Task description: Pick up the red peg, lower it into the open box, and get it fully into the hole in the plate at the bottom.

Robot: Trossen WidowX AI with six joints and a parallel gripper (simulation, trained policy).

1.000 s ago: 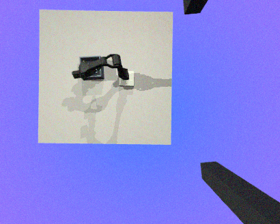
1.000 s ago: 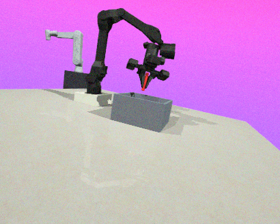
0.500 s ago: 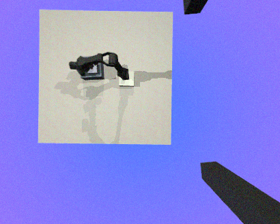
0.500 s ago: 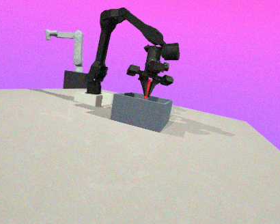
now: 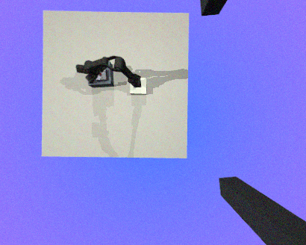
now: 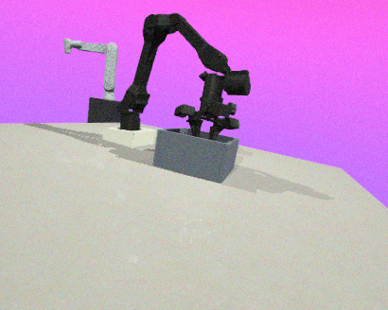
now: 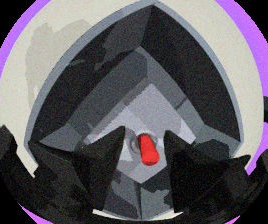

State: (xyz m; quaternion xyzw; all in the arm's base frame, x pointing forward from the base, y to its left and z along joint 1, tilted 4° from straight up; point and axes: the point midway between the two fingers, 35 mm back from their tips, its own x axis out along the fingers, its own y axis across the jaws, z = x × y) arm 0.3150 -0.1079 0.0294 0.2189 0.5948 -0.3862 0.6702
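Right now my gripper tip is 20 mm above the red peg, 10 mm to the right of it and 10 mm past it. Round my gripper tip: grey box 40 mm below, 10 mm to the left, 10 mm behind; then plate 20 mm below, 10 mm to the left, 10 mm behind.
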